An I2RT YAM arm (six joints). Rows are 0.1 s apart.
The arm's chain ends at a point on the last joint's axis. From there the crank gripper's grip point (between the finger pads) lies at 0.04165 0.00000 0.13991 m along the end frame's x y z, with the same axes.
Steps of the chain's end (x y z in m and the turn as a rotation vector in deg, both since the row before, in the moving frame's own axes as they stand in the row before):
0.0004 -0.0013 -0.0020 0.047 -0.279 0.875
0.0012 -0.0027 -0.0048 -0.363 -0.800 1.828
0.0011 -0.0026 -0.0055 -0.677 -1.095 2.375
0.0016 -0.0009 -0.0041 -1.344 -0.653 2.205
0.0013 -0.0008 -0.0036 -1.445 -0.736 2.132
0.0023 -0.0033 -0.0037 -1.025 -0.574 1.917
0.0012 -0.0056 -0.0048 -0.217 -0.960 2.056
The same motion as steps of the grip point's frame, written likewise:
-0.0003 -0.0008 -0.0018 0.047 -0.279 0.875
-0.0008 -0.0005 -0.0042 -0.363 -0.800 1.828
-0.0017 0.0007 -0.0047 -0.677 -1.095 2.375
-0.0001 0.0040 -0.0037 -1.344 -0.653 2.205
-0.0006 0.0042 -0.0031 -1.445 -0.736 2.132
0.0008 0.0006 -0.0033 -1.025 -0.574 1.917
-0.0012 -0.0036 -0.0041 -0.217 -0.960 2.056

